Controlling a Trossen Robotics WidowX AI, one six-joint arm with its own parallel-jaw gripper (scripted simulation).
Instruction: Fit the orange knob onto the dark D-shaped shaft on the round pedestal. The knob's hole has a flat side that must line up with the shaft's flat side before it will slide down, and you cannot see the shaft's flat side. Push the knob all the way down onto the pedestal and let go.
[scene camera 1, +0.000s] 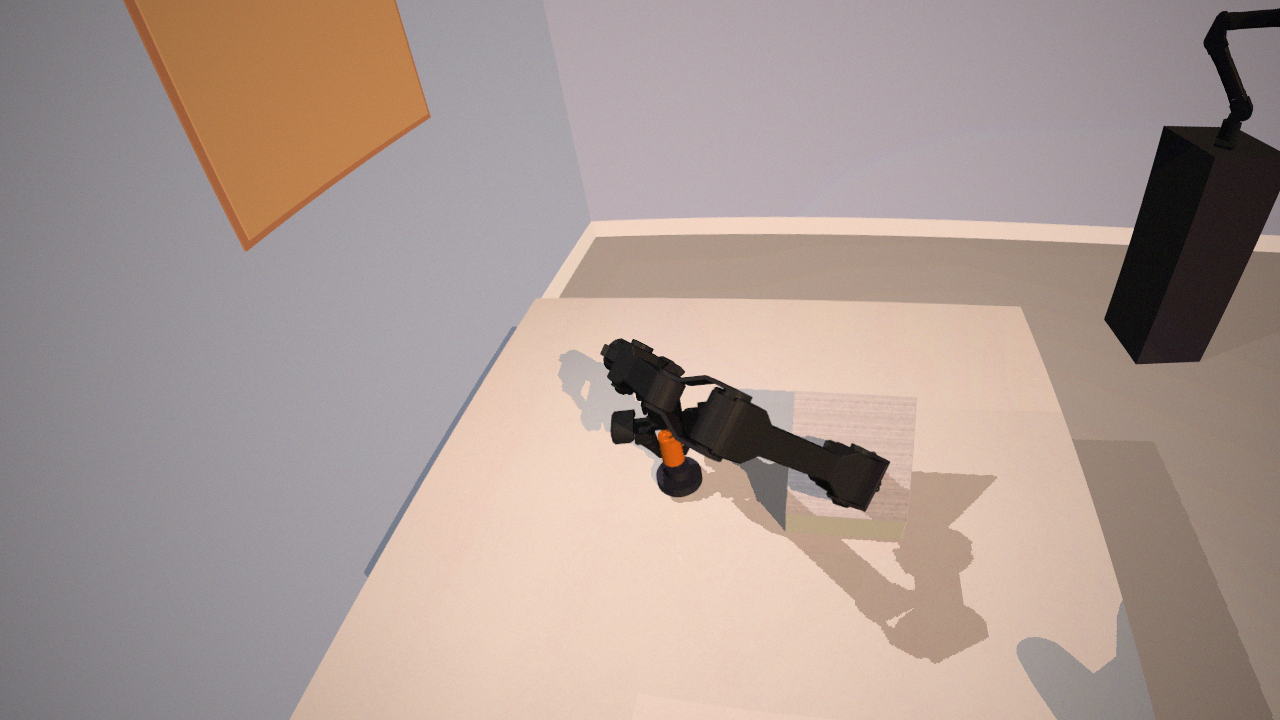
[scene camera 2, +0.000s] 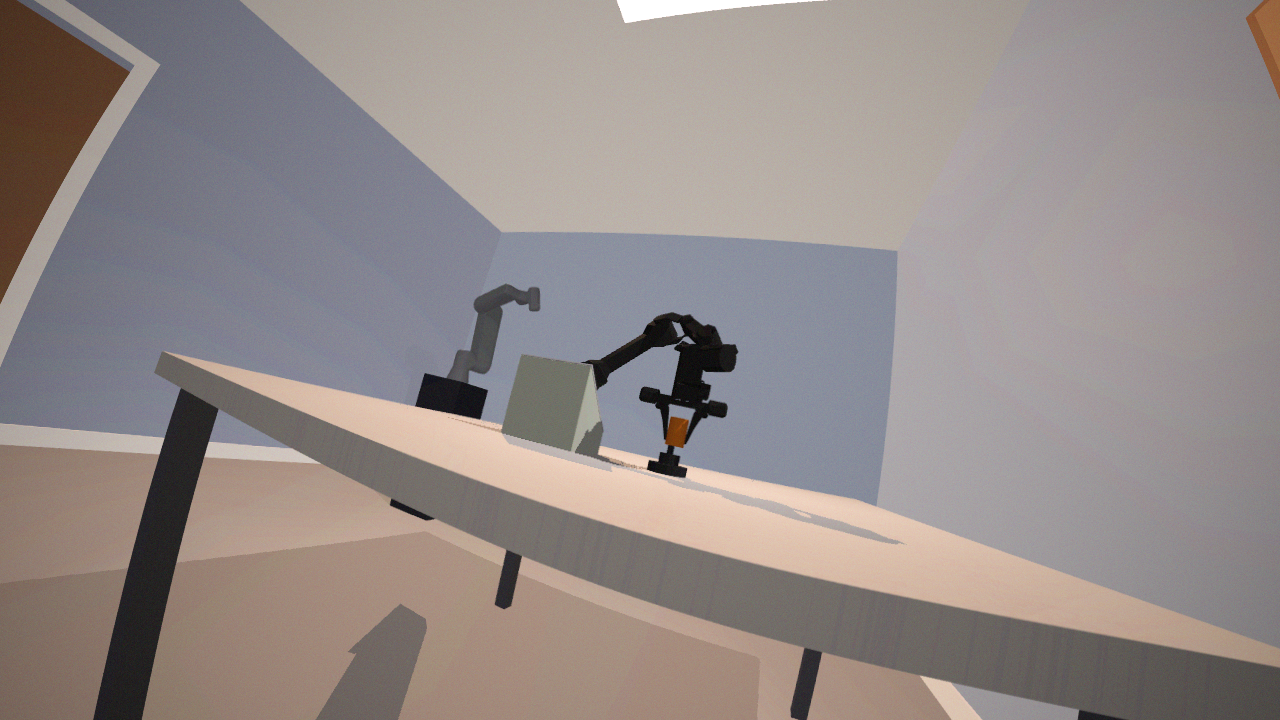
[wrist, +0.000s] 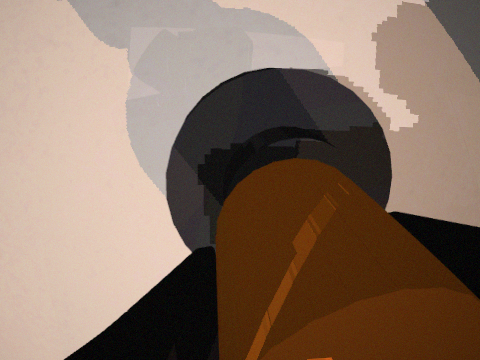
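Note:
Visible in the pictures: the gripper, together with an orange knob and a pedestal. Scene camera 1 and the wrist view also show the gripper.

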